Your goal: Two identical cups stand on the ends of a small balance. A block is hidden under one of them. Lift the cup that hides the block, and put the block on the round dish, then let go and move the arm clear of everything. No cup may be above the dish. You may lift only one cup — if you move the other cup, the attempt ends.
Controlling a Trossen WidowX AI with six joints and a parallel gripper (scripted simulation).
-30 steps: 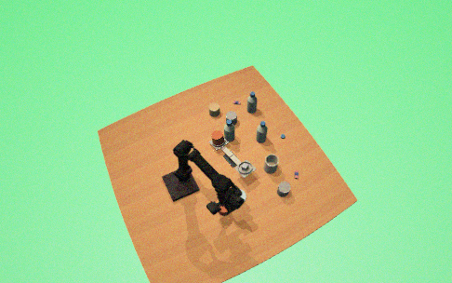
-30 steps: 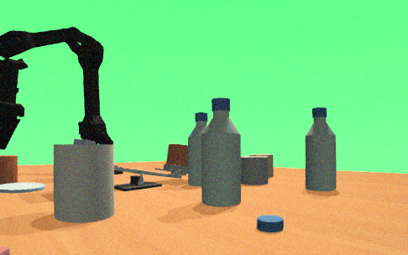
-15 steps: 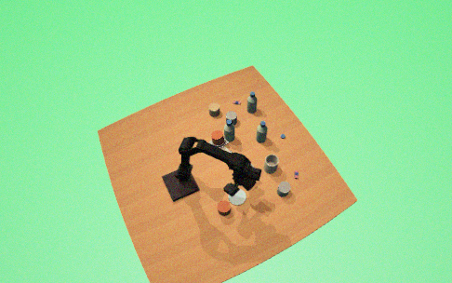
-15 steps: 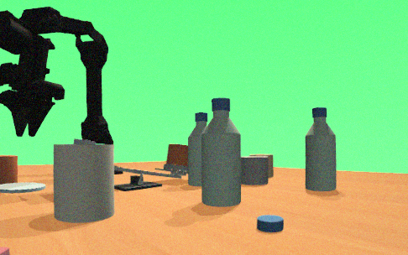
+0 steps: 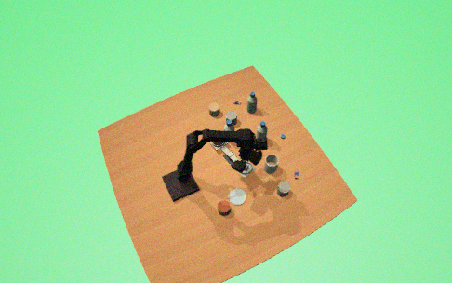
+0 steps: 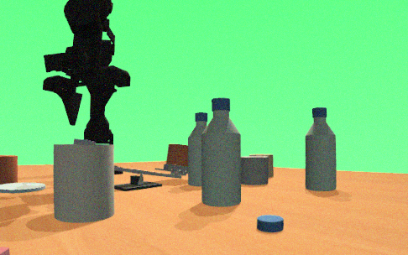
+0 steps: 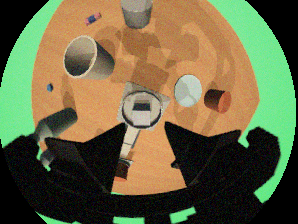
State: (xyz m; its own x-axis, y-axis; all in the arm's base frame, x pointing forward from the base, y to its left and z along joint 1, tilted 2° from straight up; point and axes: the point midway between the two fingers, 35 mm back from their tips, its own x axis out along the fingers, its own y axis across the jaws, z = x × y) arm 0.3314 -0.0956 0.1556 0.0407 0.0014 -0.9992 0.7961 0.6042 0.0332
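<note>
The small grey block lies 4 cm below my gripper tip. The rest, counted from my gripper tip: blue cap (33 cm ahead, 15 cm to the left, 13 cm below); then grey balance (3 cm behind, 12 cm to the left, 9 cm below); then round white dish (9 cm behind, 12 cm to the right, 13 cm below).
</note>
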